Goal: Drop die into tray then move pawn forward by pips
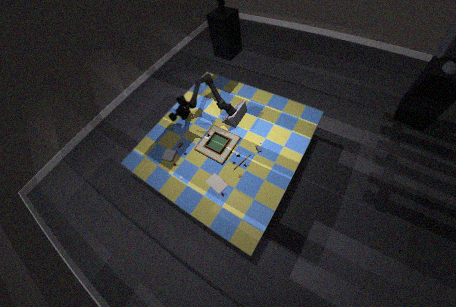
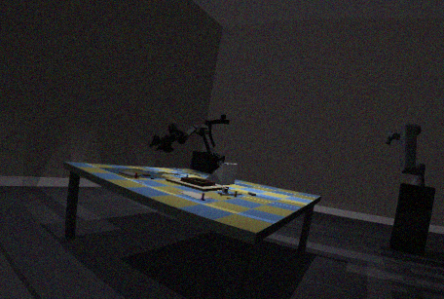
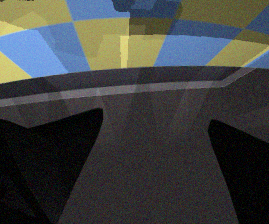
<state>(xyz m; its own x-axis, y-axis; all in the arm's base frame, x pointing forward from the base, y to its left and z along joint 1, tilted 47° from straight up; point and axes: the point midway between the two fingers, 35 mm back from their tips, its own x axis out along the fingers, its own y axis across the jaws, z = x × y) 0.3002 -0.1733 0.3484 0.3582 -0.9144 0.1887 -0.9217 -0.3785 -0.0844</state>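
Right now my gripper tip is 6 cm past the die, 62 cm to the right of it and 16 cm above it. Also, from my gripper tip: thin brown stick 3 cm behind, 69 cm to the left, 17 cm below; white sheet 22 cm ahead, 64 cm to the left, 17 cm below.
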